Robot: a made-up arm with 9 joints.
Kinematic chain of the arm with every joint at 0, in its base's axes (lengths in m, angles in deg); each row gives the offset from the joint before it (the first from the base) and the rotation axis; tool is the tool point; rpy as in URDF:
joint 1: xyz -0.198 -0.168 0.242 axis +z
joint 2: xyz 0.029 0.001 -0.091 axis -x
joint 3: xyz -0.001 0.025 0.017 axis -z
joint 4: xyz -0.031 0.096 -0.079 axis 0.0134 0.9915 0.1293
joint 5: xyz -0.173 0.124 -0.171 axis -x
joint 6: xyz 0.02 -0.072 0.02 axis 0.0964 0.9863 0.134
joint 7: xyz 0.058 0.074 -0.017 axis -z
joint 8: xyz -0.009 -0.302 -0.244 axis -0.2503 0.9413 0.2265
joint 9: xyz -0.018 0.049 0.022 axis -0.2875 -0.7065 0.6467
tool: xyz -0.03 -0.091 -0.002 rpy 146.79 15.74 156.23
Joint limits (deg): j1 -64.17..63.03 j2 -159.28..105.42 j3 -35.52..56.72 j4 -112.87..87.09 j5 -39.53..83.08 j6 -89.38..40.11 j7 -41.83..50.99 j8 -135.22..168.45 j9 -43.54..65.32
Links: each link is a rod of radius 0.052 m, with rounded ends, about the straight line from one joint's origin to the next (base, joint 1, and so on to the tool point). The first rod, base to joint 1, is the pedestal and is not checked.
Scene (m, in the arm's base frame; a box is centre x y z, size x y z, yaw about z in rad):
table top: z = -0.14
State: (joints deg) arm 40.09 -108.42 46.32 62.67 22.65 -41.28 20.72 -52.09 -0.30
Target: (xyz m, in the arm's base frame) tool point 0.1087 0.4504 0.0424
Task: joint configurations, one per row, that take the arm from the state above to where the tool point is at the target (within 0.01 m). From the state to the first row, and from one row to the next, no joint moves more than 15 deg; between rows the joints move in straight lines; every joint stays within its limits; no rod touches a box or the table.
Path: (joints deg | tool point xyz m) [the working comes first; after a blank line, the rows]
Joints at the target: -16.59 -55.84 56.72 2.96 -26.26 -45.37 50.63 -57.90 -7.64
Straight joint move there: clear.

1: 28.75 -97.90 48.40 50.73 12.87 -42.10 26.70 -53.25 -1.77 | -0.5911 -0.1223 0.3868
2: 17.42 -87.39 50.48 38.79 3.09 -42.92 32.69 -54.42 -3.24 | -0.5744 0.1177 0.4089
3: 6.08 -76.87 52.56 26.84 -6.70 -43.74 38.67 -55.58 -4.70 | -0.4301 0.3545 0.3499
4: -5.25 -66.35 54.64 14.90 -16.48 -44.56 44.65 -56.74 -6.17 | -0.1775 0.4876 0.2161
5: -16.59 -55.84 56.72 2.96 -26.26 -45.37 50.63 -57.90 -7.64 | 0.1087 0.4504 0.0425

